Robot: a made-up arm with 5 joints. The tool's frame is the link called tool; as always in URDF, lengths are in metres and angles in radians. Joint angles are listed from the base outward. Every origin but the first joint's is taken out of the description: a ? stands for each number. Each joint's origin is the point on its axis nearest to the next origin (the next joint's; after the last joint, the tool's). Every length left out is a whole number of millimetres.
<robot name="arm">
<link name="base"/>
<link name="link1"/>
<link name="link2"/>
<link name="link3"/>
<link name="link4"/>
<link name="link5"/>
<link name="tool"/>
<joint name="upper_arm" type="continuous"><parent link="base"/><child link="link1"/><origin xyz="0 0 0.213" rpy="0 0 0"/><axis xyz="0 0 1"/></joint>
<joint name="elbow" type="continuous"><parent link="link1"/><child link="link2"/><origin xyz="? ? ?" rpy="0 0 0"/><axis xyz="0 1 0"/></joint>
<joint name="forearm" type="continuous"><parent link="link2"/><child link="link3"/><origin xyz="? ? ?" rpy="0 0 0"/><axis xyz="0 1 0"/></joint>
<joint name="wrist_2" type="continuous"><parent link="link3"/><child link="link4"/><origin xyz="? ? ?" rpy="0 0 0"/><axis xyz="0 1 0"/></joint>
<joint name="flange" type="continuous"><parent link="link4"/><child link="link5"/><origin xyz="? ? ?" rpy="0 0 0"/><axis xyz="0 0 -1"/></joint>
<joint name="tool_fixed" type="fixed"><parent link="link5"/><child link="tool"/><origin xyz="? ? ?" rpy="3.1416 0 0"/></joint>
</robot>
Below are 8 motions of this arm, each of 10 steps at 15 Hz.
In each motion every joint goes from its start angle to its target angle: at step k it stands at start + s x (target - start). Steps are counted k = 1, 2, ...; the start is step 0. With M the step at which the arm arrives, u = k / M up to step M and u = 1 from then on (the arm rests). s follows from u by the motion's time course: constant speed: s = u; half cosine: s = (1 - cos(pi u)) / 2; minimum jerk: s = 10 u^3 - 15 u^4 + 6 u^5.
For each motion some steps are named. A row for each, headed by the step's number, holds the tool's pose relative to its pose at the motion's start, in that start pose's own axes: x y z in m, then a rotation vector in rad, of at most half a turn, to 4 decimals.
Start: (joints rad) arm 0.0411 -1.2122 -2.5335 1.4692 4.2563
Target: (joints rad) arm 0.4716 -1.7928 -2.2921 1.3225 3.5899
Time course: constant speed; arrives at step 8
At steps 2, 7, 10:
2: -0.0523 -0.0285 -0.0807 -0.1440 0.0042 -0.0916
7: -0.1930 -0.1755 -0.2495 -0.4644 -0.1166 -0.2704
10: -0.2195 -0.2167 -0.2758 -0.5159 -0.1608 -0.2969

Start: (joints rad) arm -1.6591 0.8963 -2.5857 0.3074 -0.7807
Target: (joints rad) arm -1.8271 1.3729 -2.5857 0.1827 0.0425
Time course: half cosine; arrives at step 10
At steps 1, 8, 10:
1: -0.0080 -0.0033 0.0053 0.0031 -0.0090 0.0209
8: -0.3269 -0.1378 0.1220 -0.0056 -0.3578 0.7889
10: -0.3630 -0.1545 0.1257 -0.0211 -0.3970 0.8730

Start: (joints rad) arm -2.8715 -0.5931 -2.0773 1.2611 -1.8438
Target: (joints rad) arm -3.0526 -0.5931 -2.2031 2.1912 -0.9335
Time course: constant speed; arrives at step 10
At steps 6, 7, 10:
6: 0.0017 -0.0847 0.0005 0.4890 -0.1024 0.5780
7: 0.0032 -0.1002 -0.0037 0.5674 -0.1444 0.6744
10: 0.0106 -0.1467 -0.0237 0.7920 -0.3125 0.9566

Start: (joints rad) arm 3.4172 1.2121 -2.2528 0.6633 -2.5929
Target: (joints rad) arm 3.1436 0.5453 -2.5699 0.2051 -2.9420
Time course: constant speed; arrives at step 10
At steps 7, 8, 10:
7: -0.2185 -0.0407 -0.5773 -0.2757 -0.9797 -0.0959
8: -0.2123 -0.0581 -0.6661 -0.2836 -1.1289 -0.1132
10: -0.1698 -0.0955 -0.8371 -0.2760 -1.4308 -0.1492

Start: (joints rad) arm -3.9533 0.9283 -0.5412 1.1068 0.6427
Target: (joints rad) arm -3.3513 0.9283 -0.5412 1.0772 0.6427
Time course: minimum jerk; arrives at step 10
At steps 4, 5, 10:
4: 0.0053 0.0047 -0.0018 -0.1468 0.1217 -0.0156
5: 0.0082 0.0071 -0.0034 -0.2313 0.1915 -0.0253
10: 0.0154 0.0124 -0.0095 -0.4627 0.3823 -0.0551

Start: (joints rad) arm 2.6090 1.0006 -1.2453 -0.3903 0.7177
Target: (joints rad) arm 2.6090 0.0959 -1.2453 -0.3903 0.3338
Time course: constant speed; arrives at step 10
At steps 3, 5, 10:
3: 0.1302 -0.1137 -0.0879 0.1665 0.2145 -0.1145
5: 0.2050 -0.1790 -0.1709 0.2639 0.3683 -0.1887
10: 0.3332 -0.2909 -0.4436 0.4567 0.7871 -0.3572

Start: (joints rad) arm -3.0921 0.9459 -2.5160 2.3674 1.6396
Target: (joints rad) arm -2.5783 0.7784 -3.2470 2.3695 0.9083
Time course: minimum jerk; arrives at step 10
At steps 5, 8, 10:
5: -0.1433 0.1902 -0.1261 0.4321 0.1926 -0.5765
8: -0.2176 0.4088 -0.1555 0.7820 0.4200 -1.1088
10: -0.2215 0.4383 -0.1541 0.8270 0.4532 -1.1779

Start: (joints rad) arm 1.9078 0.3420 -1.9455 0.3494 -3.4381
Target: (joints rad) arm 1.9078 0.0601 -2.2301 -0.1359 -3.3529
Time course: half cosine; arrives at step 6
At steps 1, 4, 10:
1: -0.0252 -0.0077 -0.0227 0.0204 -0.0674 0.0057
4: -0.2109 -0.0644 -0.3152 0.2063 -0.7615 0.0606
10: -0.2411 -0.0737 -0.4396 0.2643 -1.0184 0.0772

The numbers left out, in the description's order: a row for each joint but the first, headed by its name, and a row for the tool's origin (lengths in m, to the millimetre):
elbow: 0 0 0
forearm: 0.038 0 0.2
wrist_2: 0.106 0 -0.47
flange: 0.119 0 -0.151
tool: 0 0 0

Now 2 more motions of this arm.
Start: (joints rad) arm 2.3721 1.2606 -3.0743 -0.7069 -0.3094
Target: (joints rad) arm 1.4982 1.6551 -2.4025 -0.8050 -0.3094
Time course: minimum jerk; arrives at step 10
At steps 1, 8, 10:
1: -0.0068 0.0028 -0.0016 -0.0016 -0.0092 -0.0061
8: -0.4203 0.4485 -0.5565 -0.4525 -1.0460 -0.4034
10: -0.4191 0.4670 -0.6080 -0.4968 -1.1077 -0.4073

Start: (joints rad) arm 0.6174 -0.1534 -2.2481 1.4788 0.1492
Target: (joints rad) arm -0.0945 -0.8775 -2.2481 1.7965 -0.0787
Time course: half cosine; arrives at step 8
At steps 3, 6, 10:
3: -0.0322 0.0692 -0.1600 -0.1678 0.1449 0.0514
6: -0.1774 0.0378 -0.3922 -0.5234 0.3627 0.0912
10: -0.2255 -0.0011 -0.4308 -0.6304 0.4100 0.0914

